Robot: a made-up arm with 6 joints.
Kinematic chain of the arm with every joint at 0, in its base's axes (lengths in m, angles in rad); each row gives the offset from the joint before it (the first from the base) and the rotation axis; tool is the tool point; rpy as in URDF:
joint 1: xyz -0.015 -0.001 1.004 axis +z
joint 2: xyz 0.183 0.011 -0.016 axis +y
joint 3: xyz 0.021 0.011 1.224 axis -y
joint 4: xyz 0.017 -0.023 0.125 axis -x
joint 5: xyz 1.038 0 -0.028 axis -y
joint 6: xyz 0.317 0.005 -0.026 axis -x
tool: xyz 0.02 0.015 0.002 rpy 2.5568 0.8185 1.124
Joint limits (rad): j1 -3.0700..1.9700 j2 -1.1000..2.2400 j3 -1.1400..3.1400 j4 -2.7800..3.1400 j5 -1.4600..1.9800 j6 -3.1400..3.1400
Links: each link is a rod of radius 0.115 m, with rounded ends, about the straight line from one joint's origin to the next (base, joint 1, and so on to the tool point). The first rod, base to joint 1, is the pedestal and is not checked.
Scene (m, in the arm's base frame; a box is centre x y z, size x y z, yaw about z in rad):
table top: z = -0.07
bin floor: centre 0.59 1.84 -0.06 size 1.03 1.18 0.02 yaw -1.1
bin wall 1: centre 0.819 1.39 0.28 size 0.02 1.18 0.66 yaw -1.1
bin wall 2: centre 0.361 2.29 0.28 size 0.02 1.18 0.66 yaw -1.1
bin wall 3: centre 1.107 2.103 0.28 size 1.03 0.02 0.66 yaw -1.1
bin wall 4: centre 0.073 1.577 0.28 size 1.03 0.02 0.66 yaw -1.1
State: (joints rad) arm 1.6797 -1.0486 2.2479 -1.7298 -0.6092 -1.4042
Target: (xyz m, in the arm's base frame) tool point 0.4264 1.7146 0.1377
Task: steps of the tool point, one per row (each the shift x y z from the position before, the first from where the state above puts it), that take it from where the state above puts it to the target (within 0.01 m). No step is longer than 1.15 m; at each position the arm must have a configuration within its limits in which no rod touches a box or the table.
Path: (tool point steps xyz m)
1: -0.1426 0.2296 1.0362
2: -0.1085 0.7257 0.8322
3: 0.0026 1.0503 0.4024
4: 0.1370 1.1020 -0.1323
5: 0.2279 0.8693 -0.6191
6: 0.2263 0.4328 -0.9212
7: 0.1250 -0.0643 -0.9616
8: -0.0364 -0.4671 -0.7463

